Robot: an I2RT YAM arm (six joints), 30 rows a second.
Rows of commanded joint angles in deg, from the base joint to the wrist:
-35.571, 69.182, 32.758, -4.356, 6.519, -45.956
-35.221, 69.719, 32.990, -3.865, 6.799, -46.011
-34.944, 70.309, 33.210, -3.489, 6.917, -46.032
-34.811, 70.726, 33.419, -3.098, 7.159, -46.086
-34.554, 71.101, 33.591, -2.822, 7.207, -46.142
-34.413, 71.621, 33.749, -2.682, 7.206, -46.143
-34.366, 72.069, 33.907, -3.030, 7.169, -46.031
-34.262, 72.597, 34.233, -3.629, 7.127, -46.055
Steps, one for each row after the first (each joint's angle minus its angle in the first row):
0.350, 0.537, 0.232, 0.491, 0.280, -0.055
0.627, 1.127, 0.452, 0.867, 0.398, -0.076
0.760, 1.544, 0.661, 1.258, 0.640, -0.130
1.017, 1.919, 0.833, 1.534, 0.688, -0.186
1.158, 2.439, 0.991, 1.674, 0.687, -0.187
1.205, 2.887, 1.149, 1.326, 0.650, -0.075
1.309, 3.415, 1.475, 0.727, 0.608, -0.099

